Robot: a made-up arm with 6 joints. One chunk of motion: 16 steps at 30 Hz.
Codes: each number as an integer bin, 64 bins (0 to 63) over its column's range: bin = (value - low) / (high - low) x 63, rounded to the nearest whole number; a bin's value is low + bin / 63 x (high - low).
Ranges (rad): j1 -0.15..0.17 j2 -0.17..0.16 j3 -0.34..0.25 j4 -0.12..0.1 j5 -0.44..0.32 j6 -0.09..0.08
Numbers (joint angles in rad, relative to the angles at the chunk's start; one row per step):
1: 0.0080 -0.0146 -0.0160 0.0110 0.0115 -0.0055
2: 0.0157 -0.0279 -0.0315 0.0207 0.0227 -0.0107
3: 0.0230 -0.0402 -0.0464 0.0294 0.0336 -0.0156
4: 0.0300 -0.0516 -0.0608 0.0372 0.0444 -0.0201
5: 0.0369 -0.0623 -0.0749 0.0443 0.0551 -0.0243
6: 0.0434 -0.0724 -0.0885 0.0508 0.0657 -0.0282
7: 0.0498 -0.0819 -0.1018 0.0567 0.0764 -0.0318
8: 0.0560 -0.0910 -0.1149 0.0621 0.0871 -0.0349
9: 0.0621 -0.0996 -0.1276 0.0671 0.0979 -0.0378
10: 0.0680 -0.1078 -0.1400 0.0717 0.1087 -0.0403
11: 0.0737 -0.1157 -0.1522 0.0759 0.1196 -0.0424
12: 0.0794 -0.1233 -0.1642 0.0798 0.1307 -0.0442
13: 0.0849 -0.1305 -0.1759 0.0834 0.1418 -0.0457
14: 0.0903 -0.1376 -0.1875 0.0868 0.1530 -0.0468
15: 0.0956 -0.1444 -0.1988 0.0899 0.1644 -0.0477
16: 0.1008 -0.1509 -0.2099 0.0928 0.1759 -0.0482
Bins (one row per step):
1: 31 30 35 38 37 31
2: 33 27 33 40 38 29
3: 34 25 31 43 39 28
4: 35 23 30 45 40 26
5: 37 21 28 47 41 24
6: 38 19 27 49 42 23
7: 39 17 25 51 43 22
8: 41 15 24 52 44 20
9: 42 13 23 54 45 19
10: 43 12 21 55 45 18
11: 44 10 20 56 46 18
12: 45 9 19 57 47 17
13: 46 8 18 58 48 16
14: 47 6 16 59 49 16
15: 48 5 15 60 50 16
16: 49 4 14 61 51 15

